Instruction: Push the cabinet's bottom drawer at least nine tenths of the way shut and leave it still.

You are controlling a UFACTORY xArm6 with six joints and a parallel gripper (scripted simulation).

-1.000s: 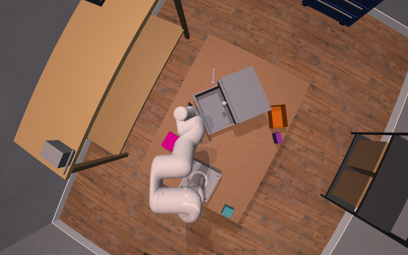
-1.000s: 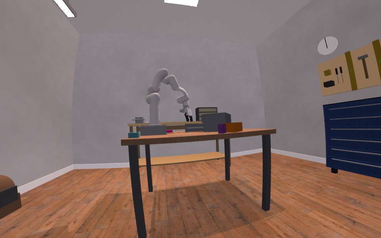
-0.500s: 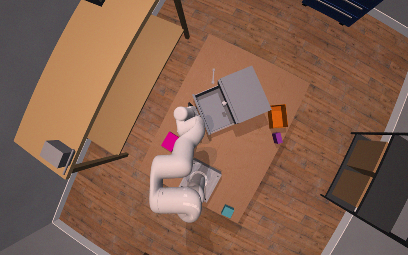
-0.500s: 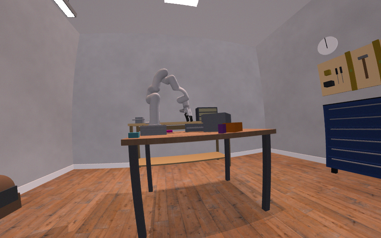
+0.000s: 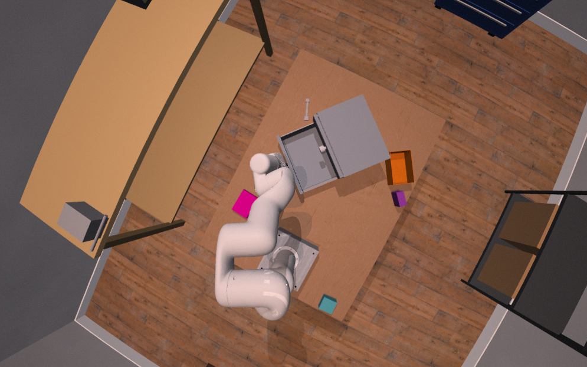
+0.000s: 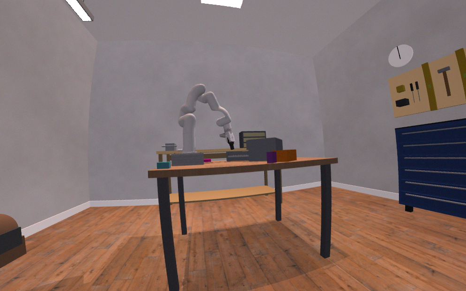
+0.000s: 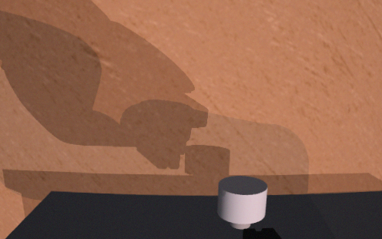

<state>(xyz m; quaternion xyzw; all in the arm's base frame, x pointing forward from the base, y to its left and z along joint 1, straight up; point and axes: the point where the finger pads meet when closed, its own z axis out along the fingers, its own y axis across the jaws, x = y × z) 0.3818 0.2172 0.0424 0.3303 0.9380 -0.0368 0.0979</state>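
The bottom drawer lies 10 cm below my hand, 10 cm ahead of it and 8 cm to the right of it. Also, from my hand: magenta block 26 cm behind, 12 cm below, 10 cm to the left; white bar 32 cm ahead, 12 cm below, 5 cm to the left; grey cabinet 18 cm ahead, 15 cm to the right, 5 cm below.
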